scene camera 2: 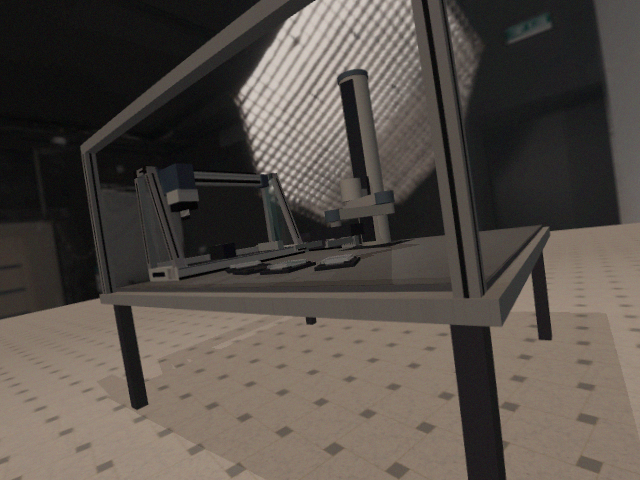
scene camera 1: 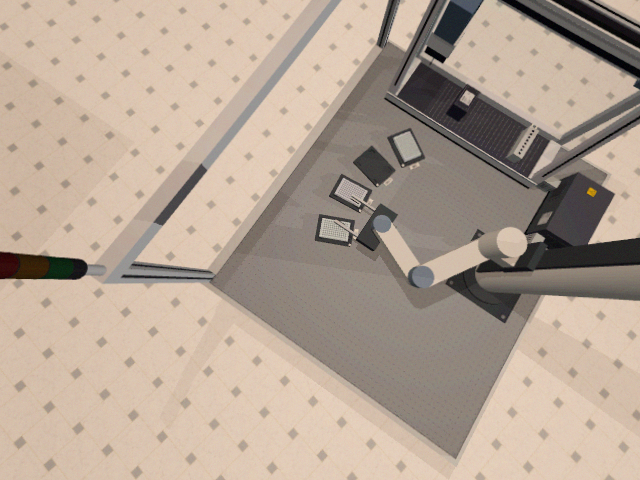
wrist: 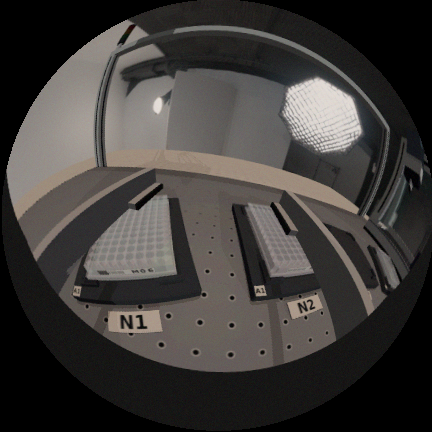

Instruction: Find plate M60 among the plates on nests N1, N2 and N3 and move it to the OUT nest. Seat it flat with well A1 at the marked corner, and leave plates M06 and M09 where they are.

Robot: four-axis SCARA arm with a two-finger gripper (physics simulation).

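Plate M06 sits flat on nest N1, its code facing the wrist camera. A similar white plate sits flat on nest N2; its code is not readable. Both nests have an A1 tag at the near left corner in the wrist view. Beyond N2 is an empty black nest, then another nest with a plate; their labels are unreadable. My gripper is open and empty, its fingers spread over the N1 and N2 plates.
The arm reaches in from its column. A framed gantry stands beside the nests, with a white rack and a small dark box on its deck. A dark cabinet stands near the arm base.
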